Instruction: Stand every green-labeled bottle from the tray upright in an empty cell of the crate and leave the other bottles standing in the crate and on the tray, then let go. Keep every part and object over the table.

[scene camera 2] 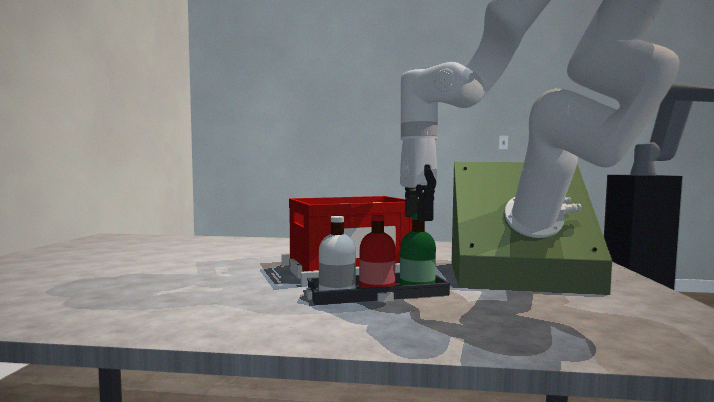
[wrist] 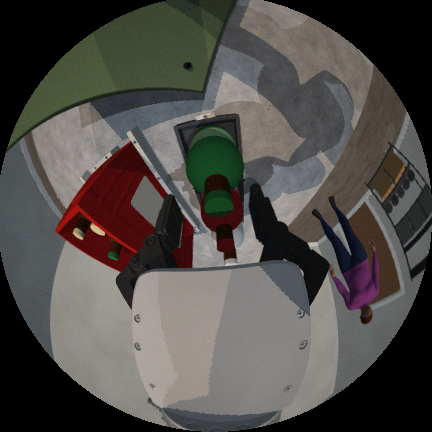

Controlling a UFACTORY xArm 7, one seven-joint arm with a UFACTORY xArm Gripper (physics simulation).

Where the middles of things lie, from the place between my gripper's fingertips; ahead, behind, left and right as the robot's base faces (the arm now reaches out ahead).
The green bottle (scene camera 2: pixel 418 249) lies 7 cm below my hand. From my hand the other things lie so: red bottle (scene camera 2: pixel 377 261) (9 cm ahead, 7 cm below, 2 cm to the left); then white bottle (scene camera 2: pixel 337 254) (17 cm ahead, 7 cm below, 5 cm to the left); then pale rail (wrist: pixel 141 145) (14 cm below, 10 cm ahead, 8 cm to the right).
